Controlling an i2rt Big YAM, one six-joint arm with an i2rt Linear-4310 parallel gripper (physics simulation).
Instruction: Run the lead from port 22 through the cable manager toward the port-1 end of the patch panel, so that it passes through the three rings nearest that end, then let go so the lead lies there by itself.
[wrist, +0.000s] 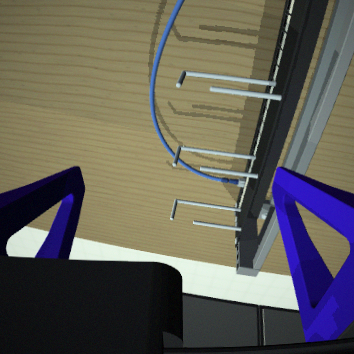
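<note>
The blue lead (153, 90) comes in from the top edge, bows left past the hooked end of the upper ring (227, 78), and stays outside that ring. It then curves down right, crosses the hooked end of the middle ring (215, 151), and runs below that ring's short bar to its plug (241, 183) at the patch panel (267, 135). Whether it passes over or under that hook is hard to tell. The lower ring (207, 205) stands apart from the lead. My gripper (178, 177) is wide open, its fingers apart at left and right, and does not hold the lead.
A grey rail (305, 120) runs behind the panel on the right. The panel's lower end is near the edge of the wooden table top (100, 150). Shadows of the rings and lead fall on the wood. A pale strip and dark tiles show below.
</note>
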